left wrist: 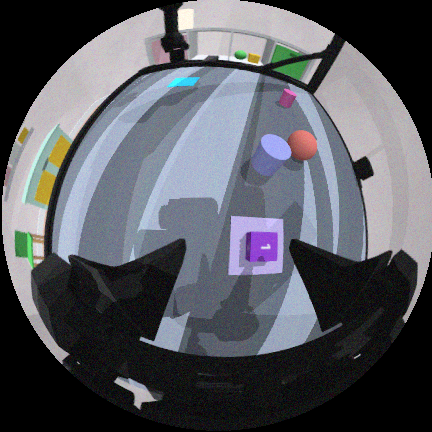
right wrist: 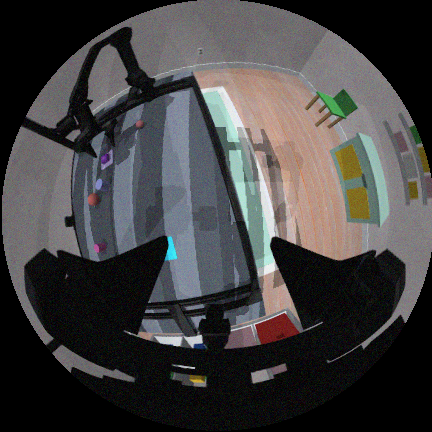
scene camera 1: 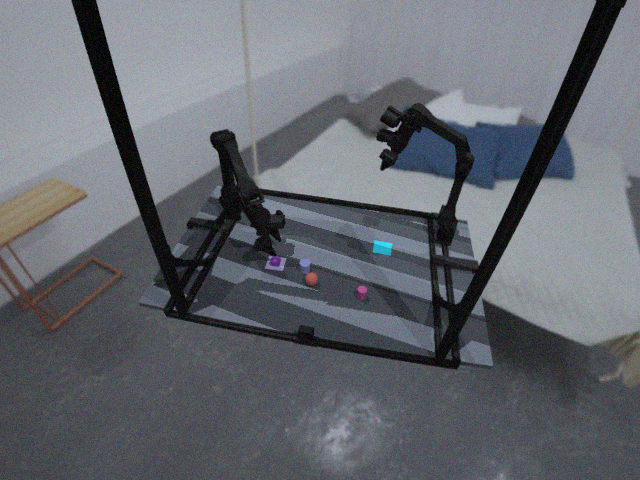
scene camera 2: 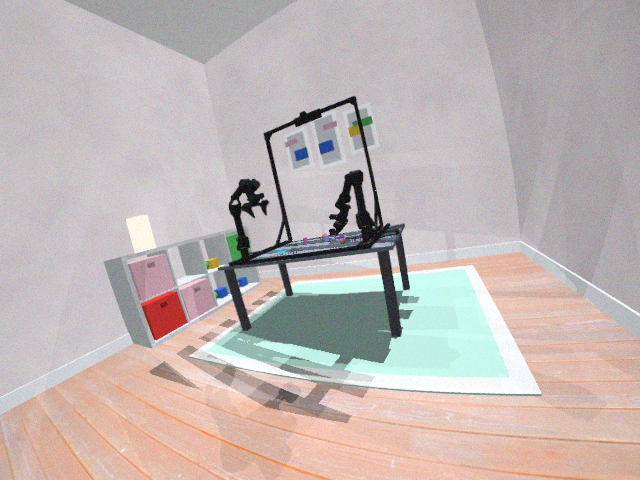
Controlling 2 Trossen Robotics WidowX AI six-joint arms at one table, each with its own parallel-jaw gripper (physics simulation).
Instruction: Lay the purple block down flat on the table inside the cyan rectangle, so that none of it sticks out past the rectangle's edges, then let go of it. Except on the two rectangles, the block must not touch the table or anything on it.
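Frame: origin at the left arm's base, x left, y back, z up, level; centimetres.
Where they show: left gripper, fingertip midpoint: (left wrist: pixel 239 244) (right wrist: pixel 104 151) (scene camera 1: pixel 277 248) (scene camera 2: pixel 337 233); right gripper, fingertip midpoint: (right wrist: pixel 220 241) (scene camera 1: pixel 384 165) (scene camera 2: pixel 260 216); left arm's base at its link origin: (right wrist: pixel 149 93) (scene camera 1: pixel 232 213) (scene camera 2: pixel 368 237); right arm's base at its link origin: (left wrist: pixel 177 61) (right wrist: pixel 214 310) (scene camera 1: pixel 444 239) (scene camera 2: pixel 245 257).
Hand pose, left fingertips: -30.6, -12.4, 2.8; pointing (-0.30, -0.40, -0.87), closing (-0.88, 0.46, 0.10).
Each offset is from my left fingertips to the centre of the thing, as dx, dy, dz. "pt": to the spot under its first point.
The purple block @[-2.9, +1.9, -3.8] (scene camera 1: pixel 275 261) (left wrist: pixel 263 246) (right wrist: pixel 105 159) lies on the lavender rectangle @[pt -4.3, +4.8, -4.6] (scene camera 1: pixel 269 267) (left wrist: pixel 237 225), well inside its edges in the left wrist view. The cyan rectangle @[pt -8.8, -42.4, -4.6] (scene camera 1: pixel 383 248) (scene camera 2: pixel 280 252) (left wrist: pixel 184 82) (right wrist: pixel 171 249) is bare, farther right in scene camera 1. My left gripper (scene camera 1: pixel 277 246) (left wrist: pixel 239 244) is open and empty, pointing down above the table close to the block. In the left wrist view the block shows between its fingertips, nearer the right-hand finger. My right gripper (scene camera 2: pixel 258 214) (right wrist: pixel 220 241) is open and empty, raised high above the table.
A blue-violet cylinder @[-9.8, -7.7, -2.7] (scene camera 1: pixel 305 266) (left wrist: pixel 270 156) stands near the lavender rectangle, with a coral ball @[-16.9, -7.8, -2.2] (scene camera 1: pixel 311 279) (left wrist: pixel 302 145) beside it. A magenta cylinder @[-28.5, -22.6, -2.7] (scene camera 1: pixel 361 292) (left wrist: pixel 287 98) is farther away. A small reddish ball @[+16.8, -1.0, -3.1] (right wrist: pixel 140 124) lies near the left arm. A black frame surrounds the table.
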